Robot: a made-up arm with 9 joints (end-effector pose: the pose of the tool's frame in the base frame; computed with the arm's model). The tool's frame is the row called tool. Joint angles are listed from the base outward.
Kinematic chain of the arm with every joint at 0, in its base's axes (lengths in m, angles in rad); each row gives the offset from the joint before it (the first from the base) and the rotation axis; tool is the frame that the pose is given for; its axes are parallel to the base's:
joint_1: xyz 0 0 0.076 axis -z
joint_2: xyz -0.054 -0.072 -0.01 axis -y
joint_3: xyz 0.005 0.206 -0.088 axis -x
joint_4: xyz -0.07 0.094 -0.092 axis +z
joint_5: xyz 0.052 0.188 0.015 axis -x
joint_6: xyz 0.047 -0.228 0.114 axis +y
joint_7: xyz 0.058 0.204 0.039 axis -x
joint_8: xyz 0 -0.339 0.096 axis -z
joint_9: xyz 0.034 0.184 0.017 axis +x
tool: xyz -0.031 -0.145 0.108
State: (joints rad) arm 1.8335 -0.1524 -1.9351 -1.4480 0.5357 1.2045 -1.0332 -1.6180 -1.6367
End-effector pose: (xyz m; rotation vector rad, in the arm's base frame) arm -0.2499 0.2322 0.0450 1.7005 -0.4060 -1.7637
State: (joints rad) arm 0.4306 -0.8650 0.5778 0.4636 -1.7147 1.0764 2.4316 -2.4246 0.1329
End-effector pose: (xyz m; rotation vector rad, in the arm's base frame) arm 0.2433 0.3794 -0.0110 -0.2513 -0.4481 -2.3449
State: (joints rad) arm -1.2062 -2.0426 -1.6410 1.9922 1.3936 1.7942 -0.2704 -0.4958 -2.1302
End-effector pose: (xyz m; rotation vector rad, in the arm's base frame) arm 0.0503 0.3184 0.4476 -1.3313 0.1128 2.6227
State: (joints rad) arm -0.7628 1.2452 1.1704 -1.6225 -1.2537 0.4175 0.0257 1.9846 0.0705
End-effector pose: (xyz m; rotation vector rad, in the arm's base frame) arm 0.0947 -0.2433 -0.2430 2.6301 0.0325 -0.9650
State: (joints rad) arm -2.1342 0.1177 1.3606 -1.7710 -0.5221 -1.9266 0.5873 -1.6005 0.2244
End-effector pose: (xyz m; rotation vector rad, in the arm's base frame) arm -0.0405 -0.0315 -0.4042 -0.4119 -2.1759 -0.4194
